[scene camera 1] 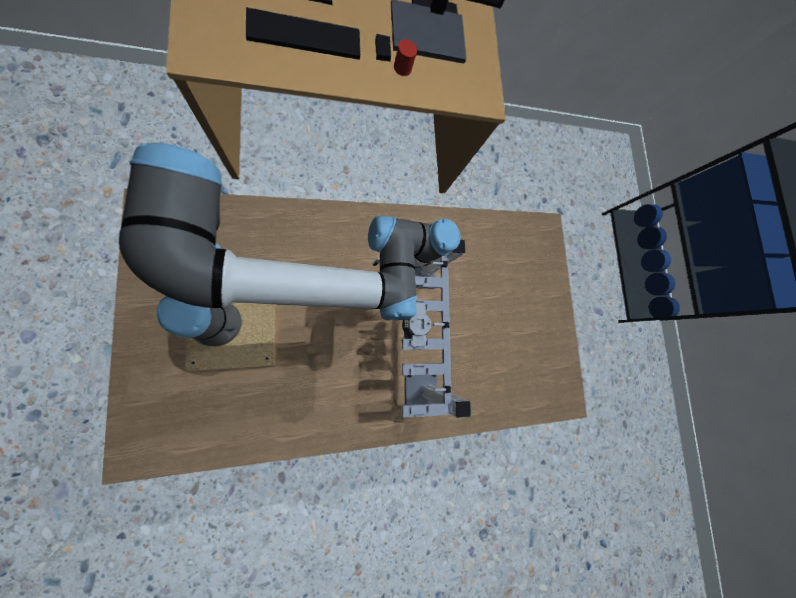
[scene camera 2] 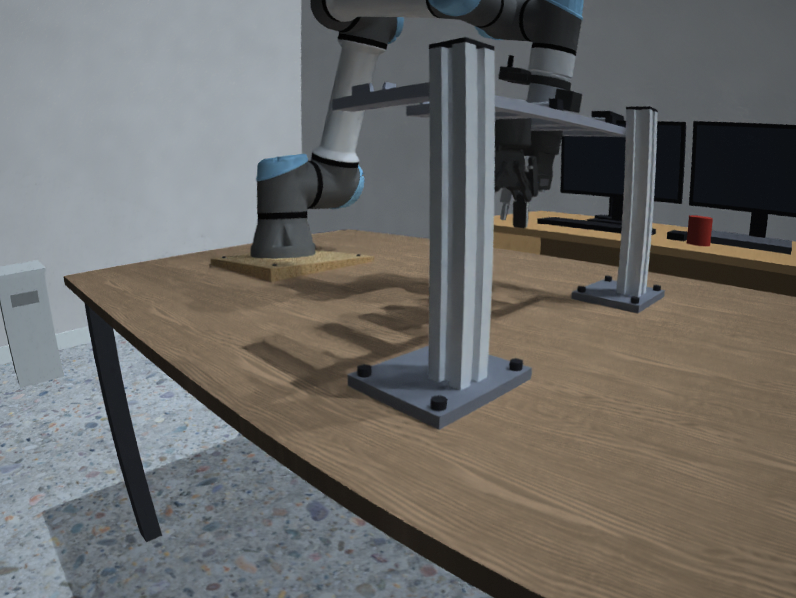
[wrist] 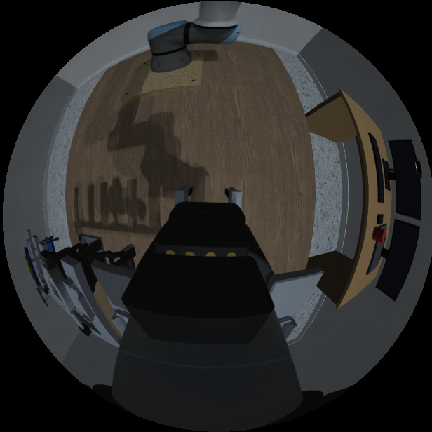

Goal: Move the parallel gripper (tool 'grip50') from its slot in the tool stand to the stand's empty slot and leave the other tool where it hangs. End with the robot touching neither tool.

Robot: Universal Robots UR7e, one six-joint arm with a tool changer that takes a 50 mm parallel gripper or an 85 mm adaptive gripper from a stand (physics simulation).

Observation:
In view: an adaptive gripper (scene camera 2: 513, 170), a parallel gripper (scene camera 2: 545, 145) and a tool stand (scene camera 2: 438, 384).
The adaptive gripper also shows in scene camera 1 (scene camera 1: 416, 328). The parallel gripper shows as well in the wrist view (wrist: 193, 228). The tool stand is seen too in scene camera 1 (scene camera 1: 423, 398).

